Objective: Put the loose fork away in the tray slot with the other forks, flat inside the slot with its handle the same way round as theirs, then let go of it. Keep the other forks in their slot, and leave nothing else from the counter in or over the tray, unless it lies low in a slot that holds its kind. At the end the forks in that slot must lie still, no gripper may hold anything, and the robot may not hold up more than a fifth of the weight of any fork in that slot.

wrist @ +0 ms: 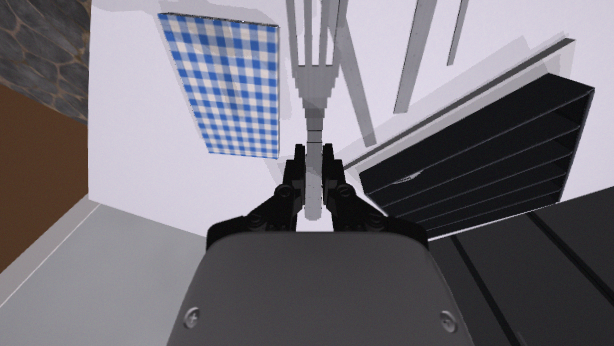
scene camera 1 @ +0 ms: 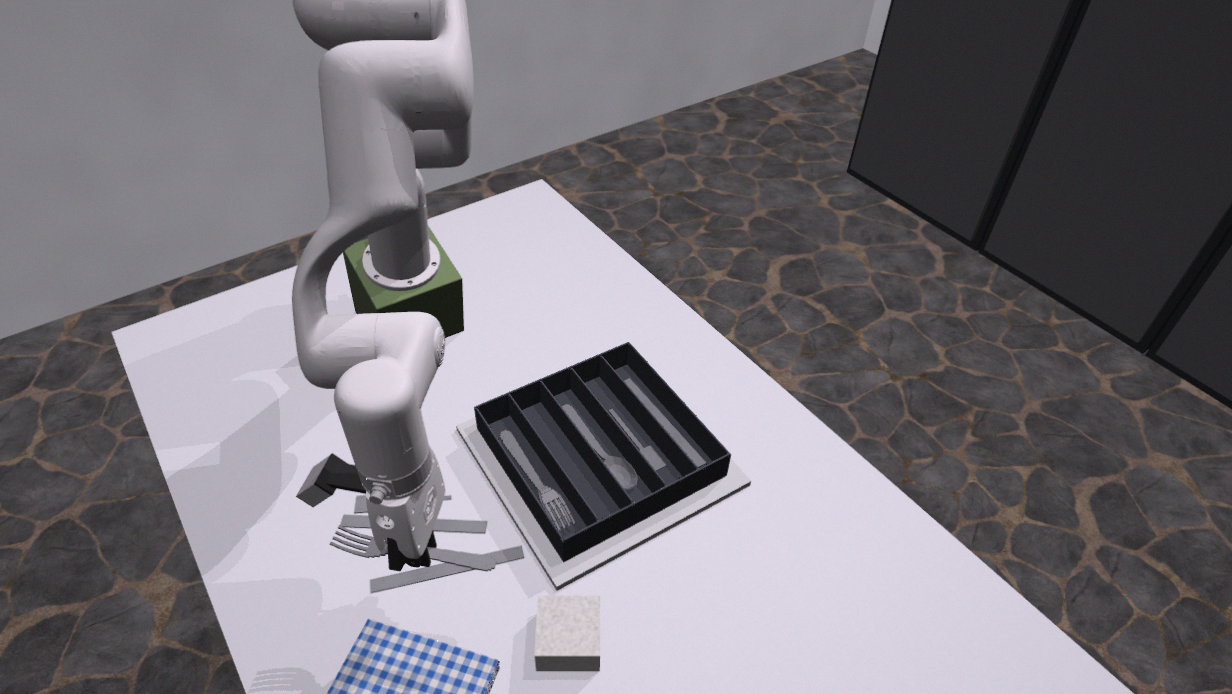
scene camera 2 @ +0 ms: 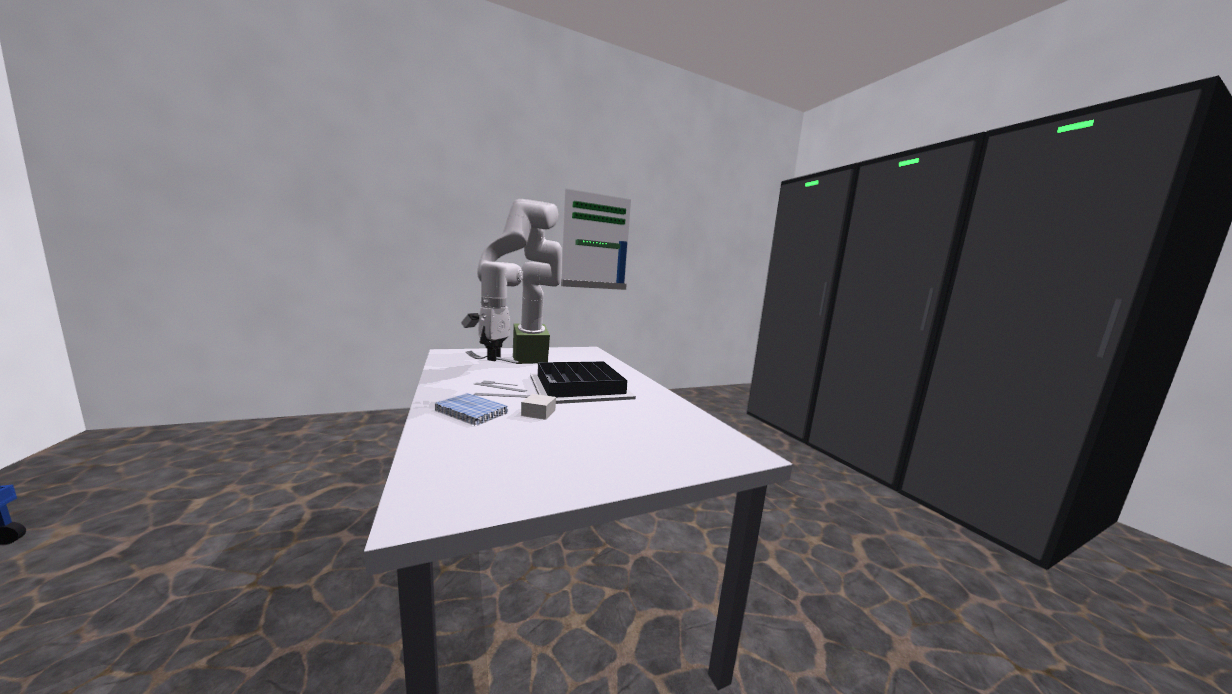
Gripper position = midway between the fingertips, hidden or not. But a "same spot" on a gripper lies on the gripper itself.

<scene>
my gripper: wrist 313, 157; scene camera 1; scene camera 2
same spot on my gripper: [scene camera 1: 396, 560] = [scene camera 2: 483, 338]
</scene>
